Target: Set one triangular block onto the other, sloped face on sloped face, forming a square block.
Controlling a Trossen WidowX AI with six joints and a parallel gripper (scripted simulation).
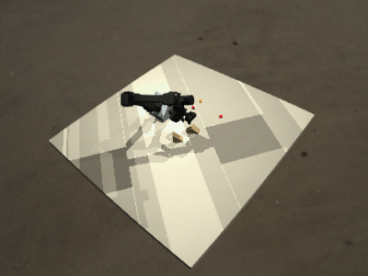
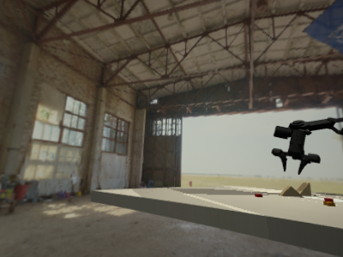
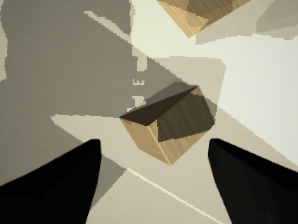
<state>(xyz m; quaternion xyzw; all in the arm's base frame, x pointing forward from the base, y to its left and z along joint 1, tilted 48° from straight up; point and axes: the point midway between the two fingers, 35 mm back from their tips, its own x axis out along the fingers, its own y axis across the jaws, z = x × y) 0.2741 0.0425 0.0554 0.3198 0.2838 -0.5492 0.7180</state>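
Right now my gripper tip is 80 mm above the triangular block and 40 mm to the right of it. From my gripper tip the other things lie so: red cube: 260 mm to the left, 100 mm below, 60 mm ahead; then small yellow piece: 290 mm to the left, 150 mm behind, 100 mm below.
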